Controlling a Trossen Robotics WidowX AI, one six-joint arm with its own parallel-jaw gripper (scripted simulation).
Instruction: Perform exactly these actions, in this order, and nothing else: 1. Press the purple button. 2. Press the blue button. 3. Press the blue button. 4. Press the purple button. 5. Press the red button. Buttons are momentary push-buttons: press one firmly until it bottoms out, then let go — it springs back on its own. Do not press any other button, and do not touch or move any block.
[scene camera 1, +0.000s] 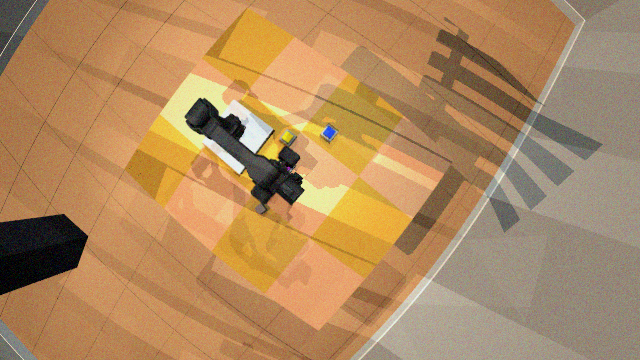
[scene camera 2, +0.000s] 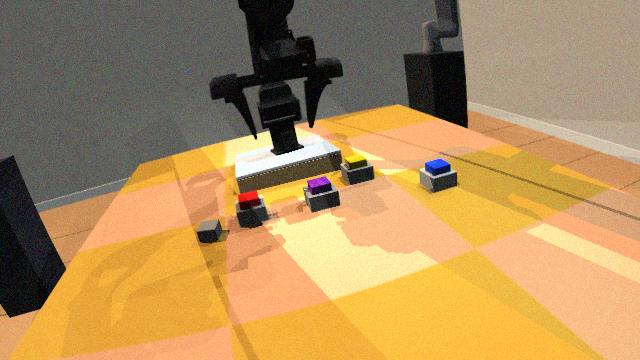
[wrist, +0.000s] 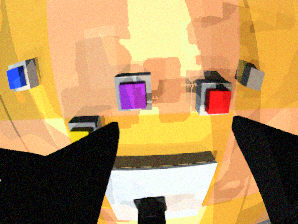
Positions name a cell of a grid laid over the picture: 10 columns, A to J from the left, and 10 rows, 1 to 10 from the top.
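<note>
The gripper (scene camera 2: E4), which the wrist view (wrist: F6) shows too, stands open and holds nothing.
</note>
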